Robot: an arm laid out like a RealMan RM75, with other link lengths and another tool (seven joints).
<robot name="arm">
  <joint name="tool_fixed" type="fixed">
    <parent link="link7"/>
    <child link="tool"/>
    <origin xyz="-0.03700 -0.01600 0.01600" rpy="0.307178 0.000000 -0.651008"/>
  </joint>
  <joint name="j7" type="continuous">
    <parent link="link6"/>
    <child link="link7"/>
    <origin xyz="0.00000 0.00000 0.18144"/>
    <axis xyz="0 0 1"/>
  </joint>
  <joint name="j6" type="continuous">
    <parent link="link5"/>
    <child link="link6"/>
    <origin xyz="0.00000 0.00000 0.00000"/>
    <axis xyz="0 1 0"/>
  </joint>
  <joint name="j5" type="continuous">
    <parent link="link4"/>
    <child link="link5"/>
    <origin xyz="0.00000 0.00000 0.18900"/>
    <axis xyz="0 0 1"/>
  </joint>
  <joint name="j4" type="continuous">
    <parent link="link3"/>
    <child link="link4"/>
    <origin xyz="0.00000 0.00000 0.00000"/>
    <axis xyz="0 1 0"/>
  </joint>
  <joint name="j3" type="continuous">
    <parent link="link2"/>
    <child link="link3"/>
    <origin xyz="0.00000 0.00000 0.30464"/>
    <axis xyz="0 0 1"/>
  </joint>
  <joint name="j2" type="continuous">
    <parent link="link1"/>
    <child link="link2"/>
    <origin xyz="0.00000 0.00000 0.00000"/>
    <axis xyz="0 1 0"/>
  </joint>
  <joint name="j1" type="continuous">
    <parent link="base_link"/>
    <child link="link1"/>
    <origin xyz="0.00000 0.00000 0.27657"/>
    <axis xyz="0 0 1"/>
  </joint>
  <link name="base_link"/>
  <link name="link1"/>
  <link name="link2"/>
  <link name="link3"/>
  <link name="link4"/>
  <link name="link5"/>
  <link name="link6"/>
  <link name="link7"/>
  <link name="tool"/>
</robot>
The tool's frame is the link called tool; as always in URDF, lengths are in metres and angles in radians. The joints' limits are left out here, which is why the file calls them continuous.
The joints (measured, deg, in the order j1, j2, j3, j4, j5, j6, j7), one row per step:
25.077, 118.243, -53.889, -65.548, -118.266, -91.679, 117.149
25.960, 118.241, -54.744, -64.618, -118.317, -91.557, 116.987
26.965, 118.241, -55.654, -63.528, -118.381, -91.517, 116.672
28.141, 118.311, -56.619, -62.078, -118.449, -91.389, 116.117
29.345, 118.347, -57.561, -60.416, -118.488, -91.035, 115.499
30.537, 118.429, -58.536, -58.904, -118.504, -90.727, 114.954
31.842, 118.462, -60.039, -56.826, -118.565, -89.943, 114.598
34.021, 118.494, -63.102, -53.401, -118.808, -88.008, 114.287
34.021, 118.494, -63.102, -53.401, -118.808, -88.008, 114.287
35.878, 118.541, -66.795, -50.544, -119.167, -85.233, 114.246
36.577, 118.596, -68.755, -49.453, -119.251, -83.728, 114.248
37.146, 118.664, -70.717, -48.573, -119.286, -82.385, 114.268
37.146, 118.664, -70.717, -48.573, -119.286, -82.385, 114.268
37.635, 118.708, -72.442, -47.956, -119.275, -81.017, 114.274
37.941, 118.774, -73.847, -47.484, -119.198, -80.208, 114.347
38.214, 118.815, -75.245, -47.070, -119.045, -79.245, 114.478
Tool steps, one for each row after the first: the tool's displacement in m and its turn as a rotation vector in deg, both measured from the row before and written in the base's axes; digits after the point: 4 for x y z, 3 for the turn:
-0.0045, 0.0013, -0.0056, -1.103, -0.107, 0.733
-0.0051, 0.0010, -0.0063, -1.296, -0.139, 0.921
-0.0056, 0.0009, -0.0078, -1.460, -0.097, 1.060
-0.0049, 0.0013, -0.0076, -1.317, -0.122, 0.933
-0.0054, 0.0009, -0.0076, -1.321, -0.137, 0.986
-0.0041, 0.0007, -0.0101, -1.619, -0.438, 0.629
-0.0052, 0.0012, -0.0176, -2.489, -1.455, 0.927
0.0000, 0.0000, 0.0000, 0.000, 0.000, 0.000
-0.0025, 0.0012, -0.0171, -1.738, -2.348, 0.988
-0.0006, 0.0002, -0.0079, -0.589, -1.239, 0.587
-0.0005, -0.0006, -0.0074, -0.600, -1.198, 0.651
0.0000, 0.0000, 0.0000, 0.000, 0.000, 0.000
-0.0006, 0.0003, -0.0058, -0.217, -1.069, 0.706
-0.0004, -0.0012, -0.0049, -0.462, -0.748, 0.462
-0.0003, -0.0005, -0.0044, -0.241, -0.709, 0.407

